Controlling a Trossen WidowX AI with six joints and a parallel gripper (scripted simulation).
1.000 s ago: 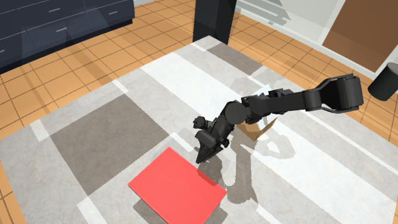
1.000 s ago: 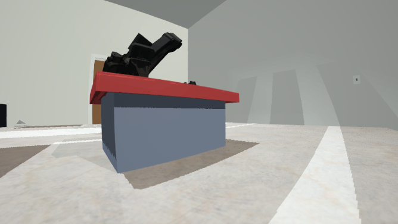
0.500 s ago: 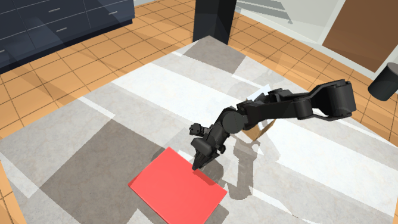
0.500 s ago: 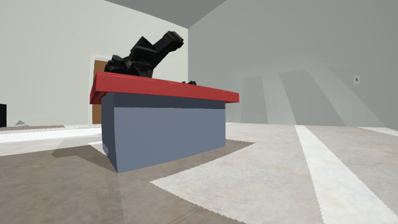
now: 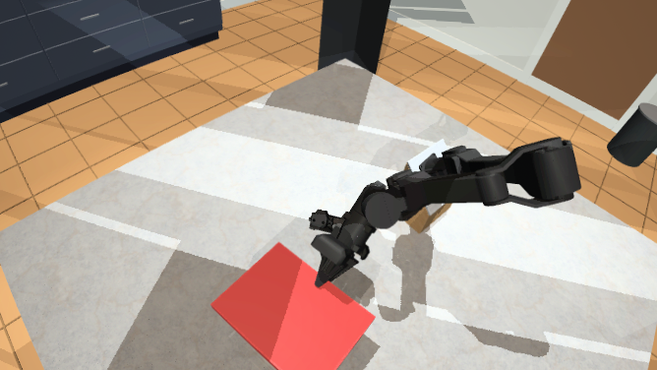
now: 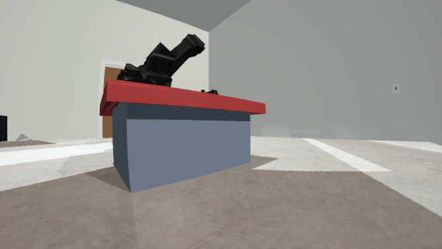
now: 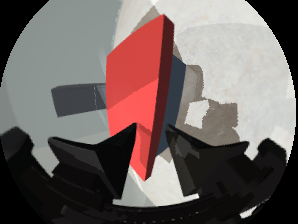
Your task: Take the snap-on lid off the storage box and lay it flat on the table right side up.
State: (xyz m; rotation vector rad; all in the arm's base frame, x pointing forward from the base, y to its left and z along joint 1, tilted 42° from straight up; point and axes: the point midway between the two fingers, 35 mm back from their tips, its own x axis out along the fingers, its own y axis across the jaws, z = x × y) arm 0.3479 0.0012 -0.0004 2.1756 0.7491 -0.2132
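The red lid lies 80 mm ahead of my gripper tip, 10 mm to the left of it and 10 mm above it. Also, from my gripper tip: grey-blue storage box (80 mm ahead, 40 mm below, 10 mm to the left).
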